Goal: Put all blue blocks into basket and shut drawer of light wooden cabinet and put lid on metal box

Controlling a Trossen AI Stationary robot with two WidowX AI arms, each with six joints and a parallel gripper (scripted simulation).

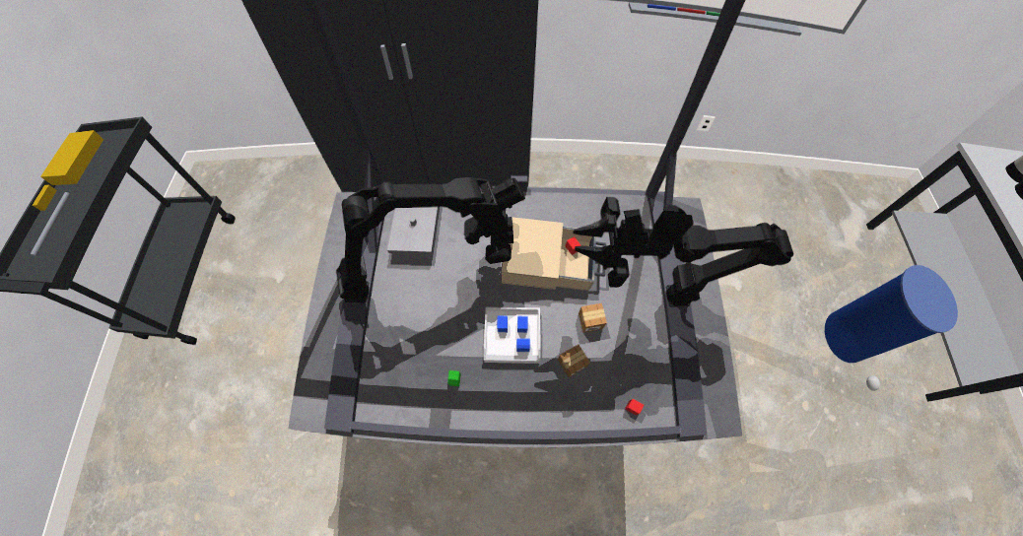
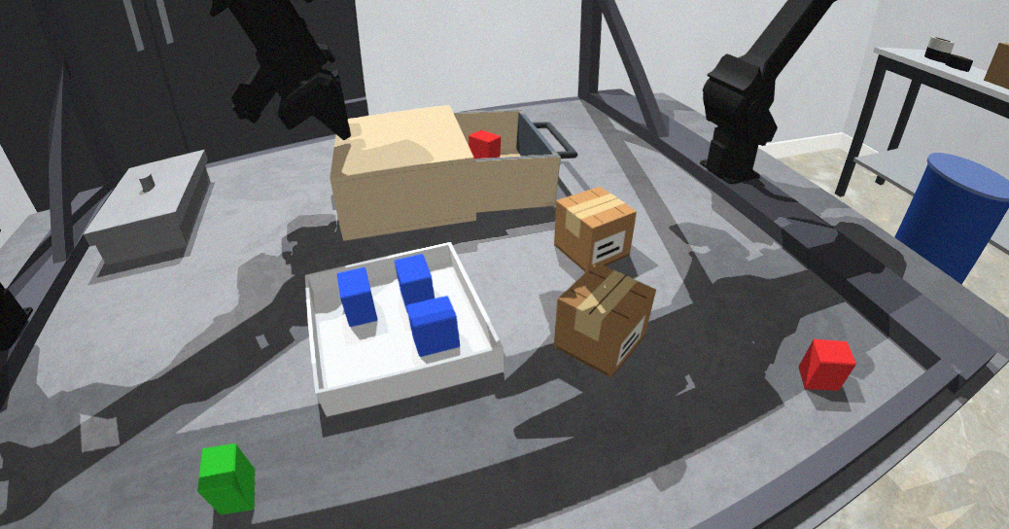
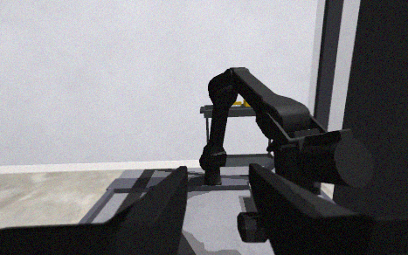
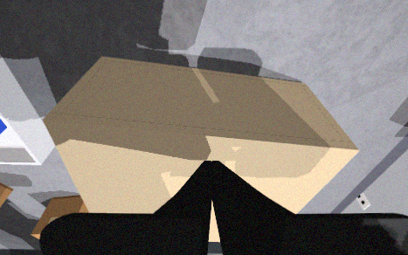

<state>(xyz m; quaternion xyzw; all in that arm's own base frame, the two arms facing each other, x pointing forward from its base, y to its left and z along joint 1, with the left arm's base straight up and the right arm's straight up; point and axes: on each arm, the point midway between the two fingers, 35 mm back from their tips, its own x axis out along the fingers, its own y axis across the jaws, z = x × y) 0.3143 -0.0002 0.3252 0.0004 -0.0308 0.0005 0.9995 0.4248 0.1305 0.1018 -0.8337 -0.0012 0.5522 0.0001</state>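
Observation:
My right gripper is now 1 cm short of the light wooden cabinet, 13 cm to the right of it and 8 cm above it. From my right hand the other things lie so: drawer (2 cm ahead, 19 cm to the left, 9 cm below); green block (36 cm ahead, 13 cm to the right, 10 cm below); white basket (24 cm ahead, 2 cm to the left, 11 cm below).
My left hand is 11 cm past the drawer, 1 cm to the right of it and 31 cm above it. From my left hand the other things lie so: light wooden cabinet 12 cm behind, 5 cm to the right, 31 cm below; green block 23 cm ahead, 30 cm to the right, 33 cm below; white basket 11 cm ahead, 16 cm to the right, 33 cm below.

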